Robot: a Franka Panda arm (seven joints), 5 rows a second.
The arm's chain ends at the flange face. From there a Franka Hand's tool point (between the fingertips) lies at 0.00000 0.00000 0.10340 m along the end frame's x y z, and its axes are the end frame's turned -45 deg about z.
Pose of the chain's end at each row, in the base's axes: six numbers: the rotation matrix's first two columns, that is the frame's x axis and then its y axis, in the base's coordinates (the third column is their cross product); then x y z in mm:
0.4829, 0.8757, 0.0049, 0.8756, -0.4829, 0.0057, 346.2, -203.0, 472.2
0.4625, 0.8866, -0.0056, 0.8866, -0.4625, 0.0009, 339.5, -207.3, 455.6
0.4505, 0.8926, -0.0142, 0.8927, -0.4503, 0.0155, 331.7, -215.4, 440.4
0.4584, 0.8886, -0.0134, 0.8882, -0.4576, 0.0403, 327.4, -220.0, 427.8
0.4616, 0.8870, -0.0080, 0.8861, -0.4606, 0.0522, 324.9, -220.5, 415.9
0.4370, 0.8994, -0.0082, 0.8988, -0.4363, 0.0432, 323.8, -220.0, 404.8
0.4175, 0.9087, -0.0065, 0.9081, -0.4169, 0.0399, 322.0, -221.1, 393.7
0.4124, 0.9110, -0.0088, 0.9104, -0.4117, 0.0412, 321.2, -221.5, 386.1
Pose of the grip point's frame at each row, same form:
-0.2777, 0.9607, -0.0006, 0.9606, 0.2778, 0.0075, 347.0, -202.8, 368.8
-0.2999, 0.9540, -0.0046, 0.9540, 0.2999, -0.0033, 339.3, -207.9, 352.2
-0.3127, 0.9496, -0.0210, 0.9498, 0.3128, 0.0009, 332.5, -217.4, 337.0
-0.3039, 0.9519, -0.0380, 0.9522, 0.3048, 0.0190, 330.5, -223.1, 324.5
-0.3002, 0.9529, -0.0426, 0.9530, 0.3015, 0.0313, 329.3, -223.7, 312.6
-0.3265, 0.9445, -0.0363, 0.9446, 0.3275, 0.0247, 327.4, -222.7, 301.5
-0.3469, 0.9373, -0.0328, 0.9373, 0.3478, 0.0236, 325.5, -223.4, 290.4
-0.3521, 0.9353, -0.0354, 0.9354, 0.3531, 0.0229, 324.7, -224.1, 282.8

